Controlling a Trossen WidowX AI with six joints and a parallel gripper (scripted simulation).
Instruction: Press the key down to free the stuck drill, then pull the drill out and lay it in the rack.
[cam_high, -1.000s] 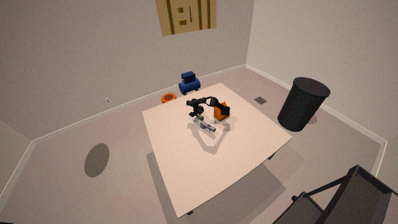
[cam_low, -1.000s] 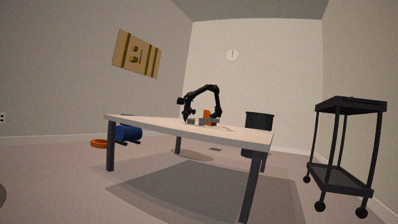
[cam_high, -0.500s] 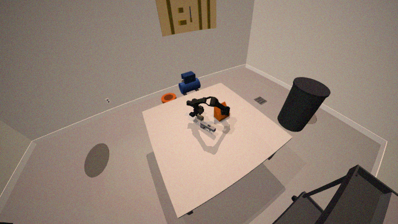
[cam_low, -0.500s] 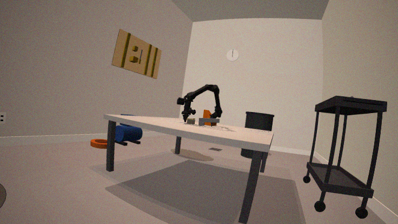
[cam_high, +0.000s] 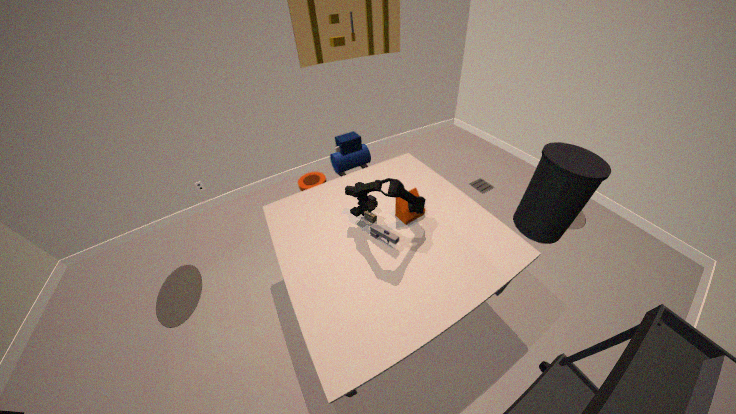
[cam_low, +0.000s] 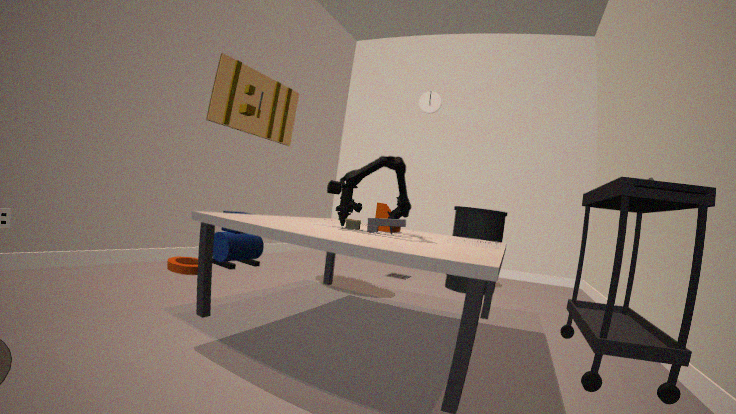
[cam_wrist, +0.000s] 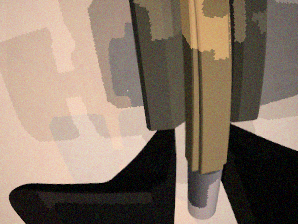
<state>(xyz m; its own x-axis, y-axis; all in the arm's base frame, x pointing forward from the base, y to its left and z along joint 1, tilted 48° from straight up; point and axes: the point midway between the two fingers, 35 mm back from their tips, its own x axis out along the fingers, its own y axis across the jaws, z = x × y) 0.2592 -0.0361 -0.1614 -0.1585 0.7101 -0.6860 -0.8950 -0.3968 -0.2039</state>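
Right now the drill is 20 mm behind my gripper tip, 30 mm to the left of it and 40 mm above it. Round my gripper tip: grey rack: 20 mm behind, 50 mm to the left, 10 mm above; then grey block: 20 mm behind, 230 mm to the left, 40 mm above.
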